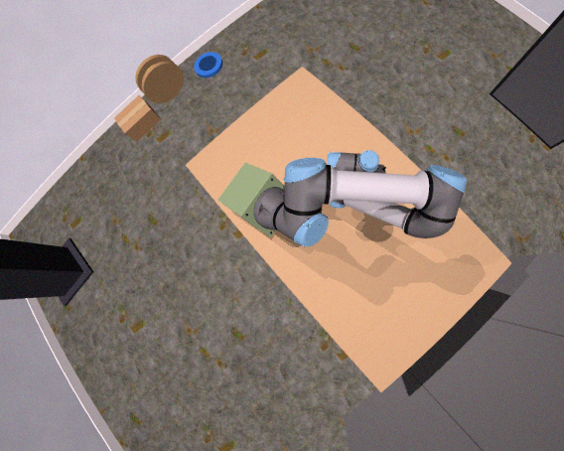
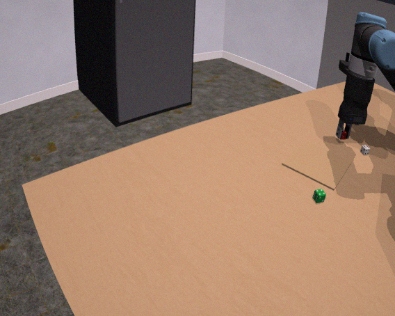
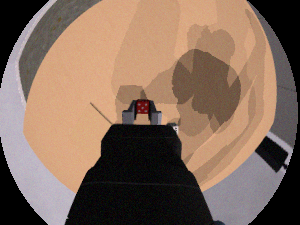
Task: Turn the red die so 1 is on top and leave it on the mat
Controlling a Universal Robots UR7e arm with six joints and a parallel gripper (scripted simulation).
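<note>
My gripper is now 10 mm past the mat, 150 mm to the right of it and 40 mm above it. The rest, counted from my hand: white die 80 mm behind, 20 mm to the right, 30 mm below; red die 10 mm below; green die 70 mm behind, 260 mm to the left, 30 mm below.
</note>
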